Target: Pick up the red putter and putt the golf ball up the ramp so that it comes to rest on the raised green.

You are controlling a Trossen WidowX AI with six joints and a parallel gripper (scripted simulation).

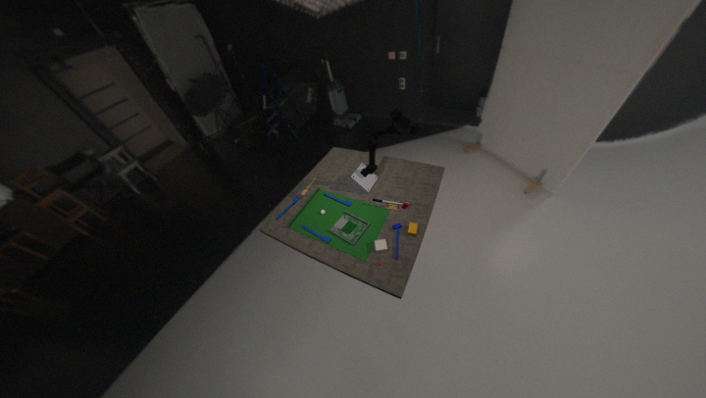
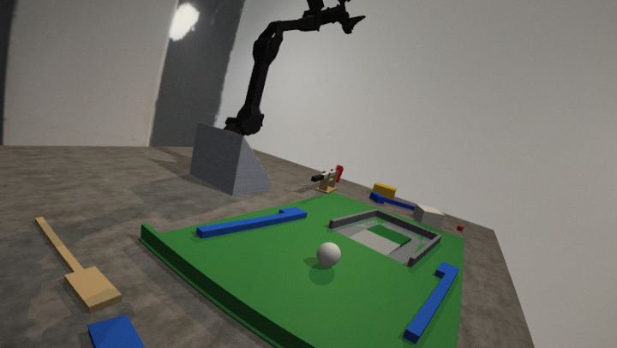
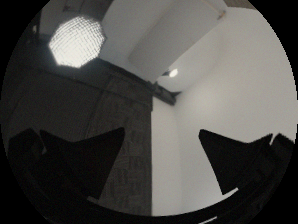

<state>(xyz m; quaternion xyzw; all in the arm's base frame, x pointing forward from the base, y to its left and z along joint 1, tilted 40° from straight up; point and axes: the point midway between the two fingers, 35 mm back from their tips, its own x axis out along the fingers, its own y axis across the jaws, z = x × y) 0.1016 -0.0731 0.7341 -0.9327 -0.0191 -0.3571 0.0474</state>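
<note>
Right now the red putter is 68 cm below my gripper tip, 10 cm to the right of it and 6 cm ahead of it. Also, from my gripper tip: blue putter 72 cm below, 34 cm ahead, 6 cm to the left; then tan wooden piece 71 cm below, 8 cm to the right, 6 cm ahead; then yellow block 72 cm below, 22 cm ahead, 14 cm to the left.
</note>
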